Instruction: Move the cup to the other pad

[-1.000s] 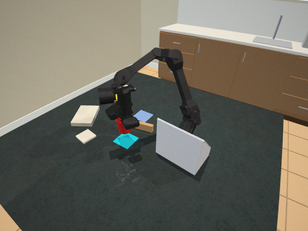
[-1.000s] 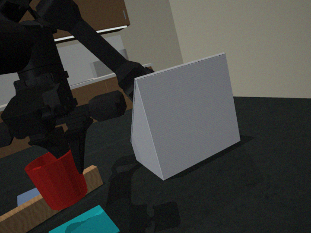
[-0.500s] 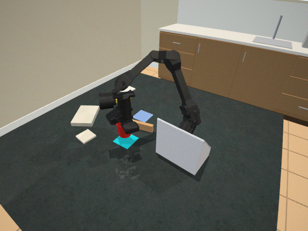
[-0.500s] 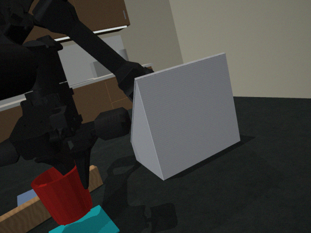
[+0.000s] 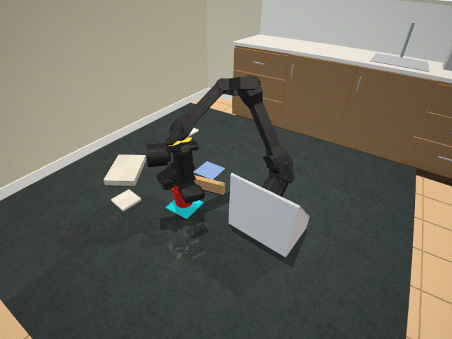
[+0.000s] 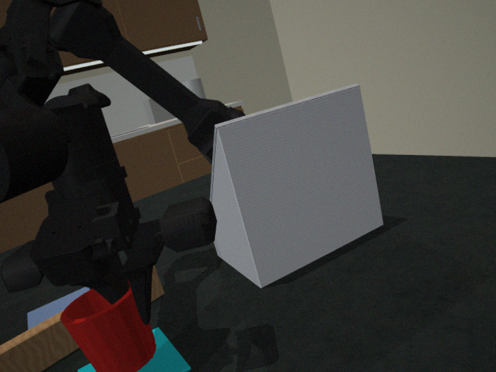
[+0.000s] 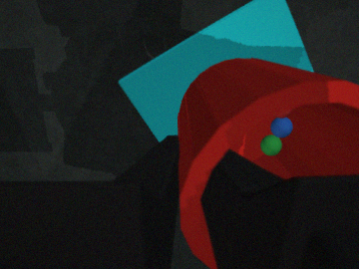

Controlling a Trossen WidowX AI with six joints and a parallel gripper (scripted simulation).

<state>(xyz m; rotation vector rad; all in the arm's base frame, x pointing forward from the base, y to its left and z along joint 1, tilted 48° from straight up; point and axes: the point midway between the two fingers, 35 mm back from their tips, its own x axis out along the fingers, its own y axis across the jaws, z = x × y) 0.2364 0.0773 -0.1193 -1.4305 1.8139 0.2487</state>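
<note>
Right now my gripper tip is 3 cm to the left of the green marble, 3 cm short of it and 2 cm above it. From my gripper tip the other things lie so: red cup 3 cm ahead, 2 cm to the right; then blue marble 4 cm ahead, 2 cm to the right, 2 cm below; then cyan pad 6 cm below, 3 cm ahead, 2 cm to the right.
</note>
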